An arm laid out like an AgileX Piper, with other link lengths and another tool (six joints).
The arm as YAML. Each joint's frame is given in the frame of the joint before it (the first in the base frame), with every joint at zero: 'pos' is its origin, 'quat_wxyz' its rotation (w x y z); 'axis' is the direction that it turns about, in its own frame. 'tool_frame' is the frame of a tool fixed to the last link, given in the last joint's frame.
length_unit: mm
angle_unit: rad
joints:
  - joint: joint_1
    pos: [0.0, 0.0, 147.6]
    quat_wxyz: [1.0, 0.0, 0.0, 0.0]
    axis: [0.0, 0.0, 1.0]
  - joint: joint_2
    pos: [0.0, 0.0, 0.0]
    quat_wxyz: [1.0, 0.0, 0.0, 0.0]
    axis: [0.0, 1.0, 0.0]
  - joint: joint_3
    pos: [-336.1, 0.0, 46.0]
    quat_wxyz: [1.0, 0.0, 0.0, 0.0]
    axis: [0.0, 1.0, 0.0]
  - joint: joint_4
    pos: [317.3, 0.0, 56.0]
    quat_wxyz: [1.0, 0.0, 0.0, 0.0]
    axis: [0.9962, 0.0, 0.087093]
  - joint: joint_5
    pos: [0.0, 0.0, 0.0]
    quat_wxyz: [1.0, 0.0, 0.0, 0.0]
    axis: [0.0, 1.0, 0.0]
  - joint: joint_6
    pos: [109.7, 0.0, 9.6]
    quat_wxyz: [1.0, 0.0, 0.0, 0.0]
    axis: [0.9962, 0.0, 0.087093]
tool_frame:
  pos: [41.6, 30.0, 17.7]
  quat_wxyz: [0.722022, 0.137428, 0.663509, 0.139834]
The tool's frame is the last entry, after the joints.
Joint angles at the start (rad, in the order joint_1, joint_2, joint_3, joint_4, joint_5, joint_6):
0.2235, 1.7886, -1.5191, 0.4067, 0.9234, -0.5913
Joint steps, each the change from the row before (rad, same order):
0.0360, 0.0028, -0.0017, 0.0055, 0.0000, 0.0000
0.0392, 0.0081, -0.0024, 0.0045, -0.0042, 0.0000
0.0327, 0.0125, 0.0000, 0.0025, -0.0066, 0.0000
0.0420, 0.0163, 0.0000, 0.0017, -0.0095, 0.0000
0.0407, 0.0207, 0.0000, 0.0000, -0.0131, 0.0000
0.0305, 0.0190, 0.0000, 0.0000, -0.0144, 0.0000
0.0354, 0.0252, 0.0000, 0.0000, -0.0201, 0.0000
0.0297, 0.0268, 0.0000, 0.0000, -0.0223, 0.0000
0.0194, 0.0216, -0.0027, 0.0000, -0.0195, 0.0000
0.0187, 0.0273, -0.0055, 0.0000, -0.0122, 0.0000
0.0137, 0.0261, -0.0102, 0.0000, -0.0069, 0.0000
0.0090, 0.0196, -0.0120, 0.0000, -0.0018, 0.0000
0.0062, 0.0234, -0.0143, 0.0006, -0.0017, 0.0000
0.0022, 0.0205, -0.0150, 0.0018, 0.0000, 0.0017
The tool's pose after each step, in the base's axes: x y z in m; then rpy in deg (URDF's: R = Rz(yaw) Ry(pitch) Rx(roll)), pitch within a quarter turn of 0, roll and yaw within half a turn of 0. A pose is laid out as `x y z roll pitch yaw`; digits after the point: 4 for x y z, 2 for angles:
0.4699 0.2077 0.3186 160.38 27.85 -168.88
0.4636 0.2269 0.3160 160.12 27.73 -166.89
0.4587 0.2429 0.3102 160.03 27.35 -165.24
0.4519 0.2632 0.3025 160.01 26.91 -163.08
0.4455 0.2829 0.2924 160.13 26.42 -160.99
0.4411 0.2979 0.2832 160.26 26.09 -159.52
0.4360 0.3154 0.2709 160.43 25.71 -157.87
0.4323 0.3305 0.2577 160.64 25.36 -156.57
0.4310 0.3409 0.2481 160.81 25.31 -155.82
0.4294 0.3513 0.2358 160.98 24.72 -154.95
0.4291 0.3596 0.2256 161.11 24.18 -154.26
0.4295 0.3657 0.2192 161.17 23.84 -153.76
0.4313 0.3710 0.2115 161.21 23.41 -153.44
0.4342 0.3746 0.2056 161.10 23.05 -153.48

